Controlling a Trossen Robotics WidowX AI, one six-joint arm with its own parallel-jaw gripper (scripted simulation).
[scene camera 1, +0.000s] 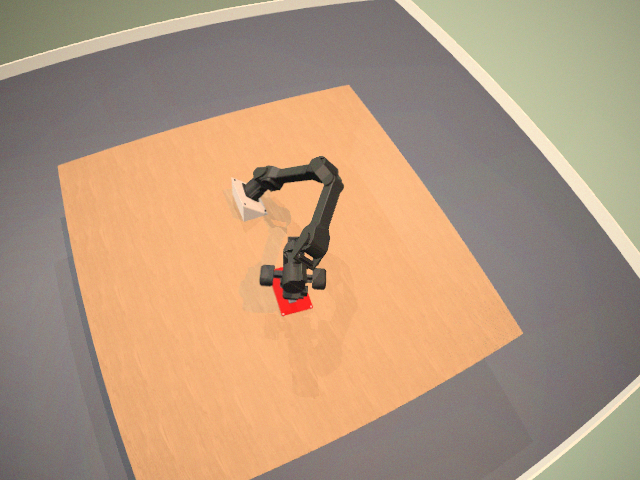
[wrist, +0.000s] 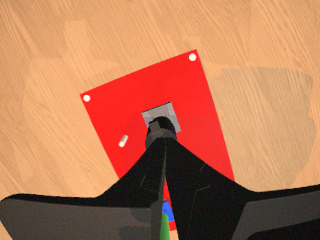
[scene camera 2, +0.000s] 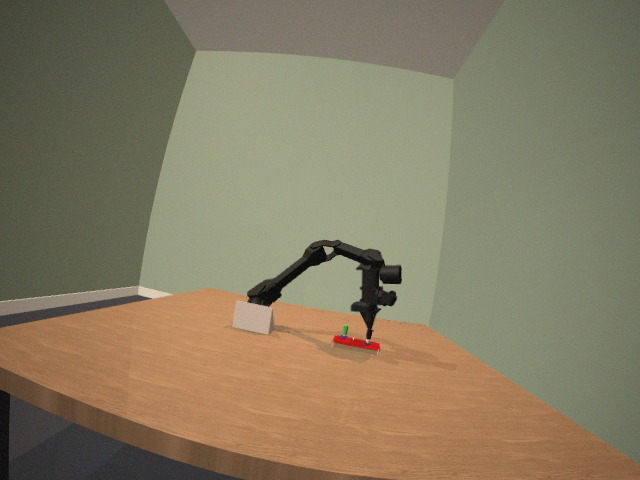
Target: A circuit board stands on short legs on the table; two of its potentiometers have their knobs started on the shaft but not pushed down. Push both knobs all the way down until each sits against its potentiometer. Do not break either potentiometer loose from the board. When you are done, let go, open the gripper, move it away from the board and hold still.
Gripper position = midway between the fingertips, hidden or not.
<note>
I see my gripper (scene camera 2: 369, 329).
My gripper shows as well in scene camera 1 (scene camera 1: 292, 292) and in the wrist view (wrist: 163, 145).
</note>
